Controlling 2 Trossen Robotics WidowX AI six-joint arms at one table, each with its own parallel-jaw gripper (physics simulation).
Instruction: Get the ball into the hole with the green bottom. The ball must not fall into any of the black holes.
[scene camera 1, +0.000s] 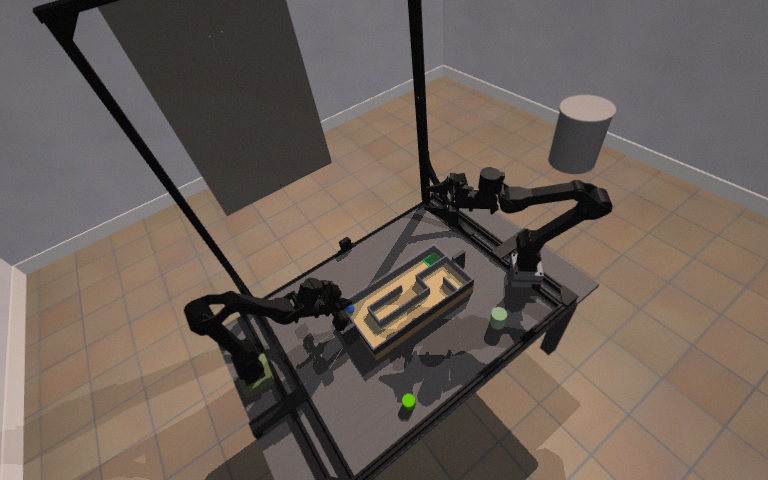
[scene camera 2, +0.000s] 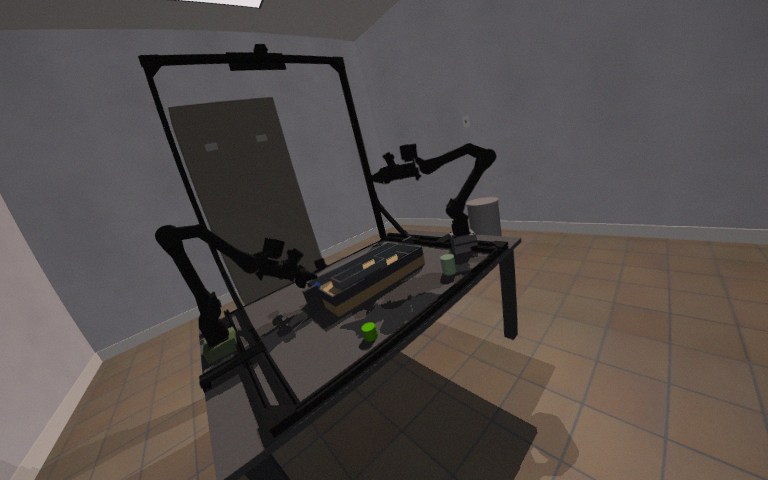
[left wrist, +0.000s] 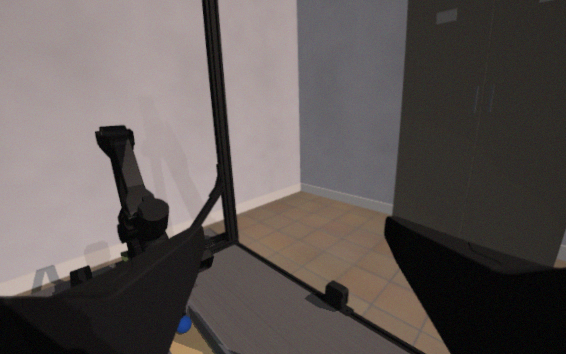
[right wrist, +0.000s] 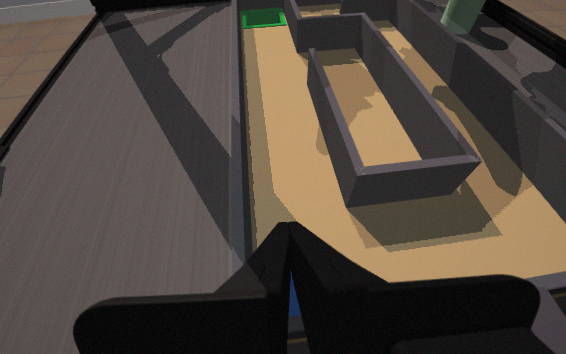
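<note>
A maze box (scene camera 1: 424, 323) (scene camera 2: 373, 288) with a tan floor and dark walls stands on the table. The blue ball (scene camera 1: 350, 309) (scene camera 2: 318, 284) (left wrist: 184, 325) (right wrist: 294, 302) is at the box's left end, in its back corner; in the right wrist view it shows through the gap between the fingers. The green-bottomed hole (scene camera 1: 431, 259) (right wrist: 263, 19) is at the far end of the straight lane along the back wall. No black hole can be made out. My right gripper (scene camera 1: 346, 306) (scene camera 2: 313, 277) (right wrist: 287, 231) is shut and empty, close by the ball. My left gripper (scene camera 1: 430, 190) (scene camera 2: 372, 178) (left wrist: 295, 230) is open and empty, high beyond the box.
A bright green cylinder (scene camera 1: 408, 400) (scene camera 2: 368, 331) and a pale green cylinder (scene camera 1: 498, 317) (scene camera 2: 447, 264) (right wrist: 461, 17) stand in front of the box. A black frame post (scene camera 1: 417, 101) (left wrist: 220, 120) rises near my left gripper. A small black block (scene camera 1: 344, 244) (left wrist: 337, 294) sits on the back edge.
</note>
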